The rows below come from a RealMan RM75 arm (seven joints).
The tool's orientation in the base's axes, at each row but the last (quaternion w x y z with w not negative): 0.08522, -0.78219, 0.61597, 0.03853; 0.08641, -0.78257, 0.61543, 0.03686; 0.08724, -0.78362, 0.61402, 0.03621; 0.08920, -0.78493, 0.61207, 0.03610; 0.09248, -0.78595, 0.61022, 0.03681; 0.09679, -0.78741, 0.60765, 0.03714; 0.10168, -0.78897, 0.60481, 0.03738; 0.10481, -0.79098, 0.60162, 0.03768
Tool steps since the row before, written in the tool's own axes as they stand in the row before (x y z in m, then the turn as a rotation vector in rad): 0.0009, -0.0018, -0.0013, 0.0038, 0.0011, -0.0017; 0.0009, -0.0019, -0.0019, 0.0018, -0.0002, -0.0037; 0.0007, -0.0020, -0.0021, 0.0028, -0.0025, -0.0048; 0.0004, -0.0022, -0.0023, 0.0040, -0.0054, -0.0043; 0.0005, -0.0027, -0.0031, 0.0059, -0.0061, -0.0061; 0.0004, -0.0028, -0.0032, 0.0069, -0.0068, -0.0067; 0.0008, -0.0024, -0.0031, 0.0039, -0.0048, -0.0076; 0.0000, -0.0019, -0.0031, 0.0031, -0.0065, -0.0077
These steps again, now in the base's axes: 0.0019, -0.0007, 0.0013, -0.0002, -0.0042, 0.0009; 0.0020, -0.0008, 0.0019, 0.0004, -0.0023, 0.0034; 0.0020, -0.0006, 0.0021, 0.0029, -0.0030, 0.0045; 0.0021, -0.0003, 0.0024, 0.0060, -0.0033, 0.0041; 0.0026, -0.0004, 0.0032, 0.0070, -0.0053, 0.0056; 0.0026, -0.0003, 0.0034, 0.0079, -0.0062, 0.0061; 0.0023, -0.0008, 0.0032, 0.0052, -0.0041, 0.0073; 0.0016, -0.0002, 0.0033, 0.0066, -0.0029, 0.0077
